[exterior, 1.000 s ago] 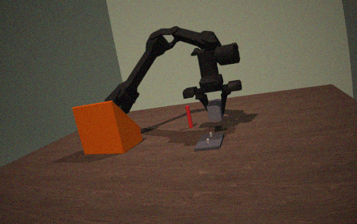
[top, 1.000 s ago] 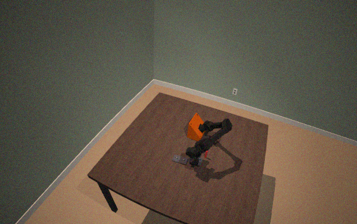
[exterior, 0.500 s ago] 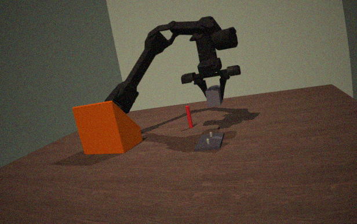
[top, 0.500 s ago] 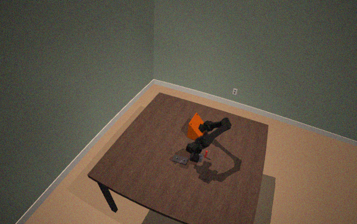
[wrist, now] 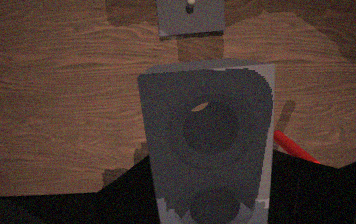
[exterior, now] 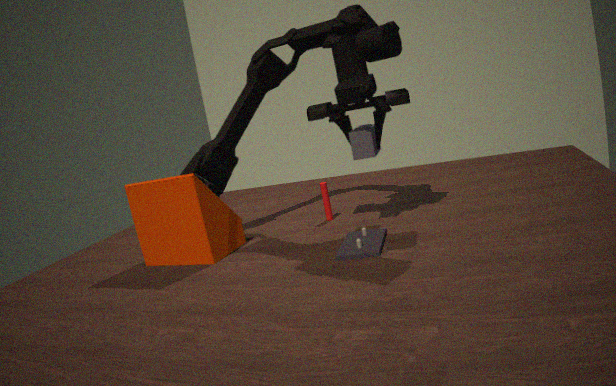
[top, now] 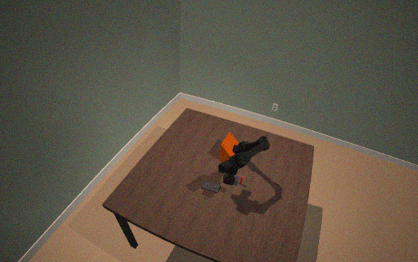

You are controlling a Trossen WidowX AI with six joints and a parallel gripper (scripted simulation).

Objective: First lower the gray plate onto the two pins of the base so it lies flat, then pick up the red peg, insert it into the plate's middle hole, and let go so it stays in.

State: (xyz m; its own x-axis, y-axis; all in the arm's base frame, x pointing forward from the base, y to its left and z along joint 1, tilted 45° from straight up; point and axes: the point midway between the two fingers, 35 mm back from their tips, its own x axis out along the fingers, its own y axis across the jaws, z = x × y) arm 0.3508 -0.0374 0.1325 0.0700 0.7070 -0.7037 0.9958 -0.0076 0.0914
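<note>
The red peg is 12 cm behind my gripper tip, 10 cm below it and 6 cm to the left of it. From my gripper tip the other things lie so: gray plate: 3 cm above.
</note>
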